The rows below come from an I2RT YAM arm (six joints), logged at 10 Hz.
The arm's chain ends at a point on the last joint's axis. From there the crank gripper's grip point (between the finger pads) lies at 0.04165 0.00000 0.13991 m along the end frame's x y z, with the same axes.
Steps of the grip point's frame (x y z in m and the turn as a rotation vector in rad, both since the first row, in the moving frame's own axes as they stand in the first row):
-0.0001, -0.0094, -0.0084, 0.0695, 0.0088, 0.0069
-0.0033, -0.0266, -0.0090, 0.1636, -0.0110, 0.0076
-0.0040, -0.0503, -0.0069, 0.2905, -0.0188, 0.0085
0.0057, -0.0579, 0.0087, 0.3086, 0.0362, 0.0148
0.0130, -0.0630, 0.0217, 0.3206, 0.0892, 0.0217
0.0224, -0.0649, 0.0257, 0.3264, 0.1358, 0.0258
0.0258, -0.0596, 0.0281, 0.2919, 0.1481, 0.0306
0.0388, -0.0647, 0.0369, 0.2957, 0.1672, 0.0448
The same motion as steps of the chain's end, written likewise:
-0.0014, 0.0000, -0.0077, 0.0695, 0.0088, 0.0069
-0.0019, -0.0041, -0.0076, 0.1636, -0.0110, 0.0076
-0.0016, -0.0105, -0.0018, 0.2905, -0.0188, 0.0085
0.0004, -0.0163, 0.0168, 0.3086, 0.0362, 0.0148
0.0004, -0.0206, 0.0329, 0.3206, 0.0892, 0.0217
0.0036, -0.0224, 0.0397, 0.3264, 0.1358, 0.0258
0.0053, -0.0219, 0.0414, 0.2919, 0.1481, 0.0306
0.0156, -0.0275, 0.0514, 0.2957, 0.1672, 0.0448

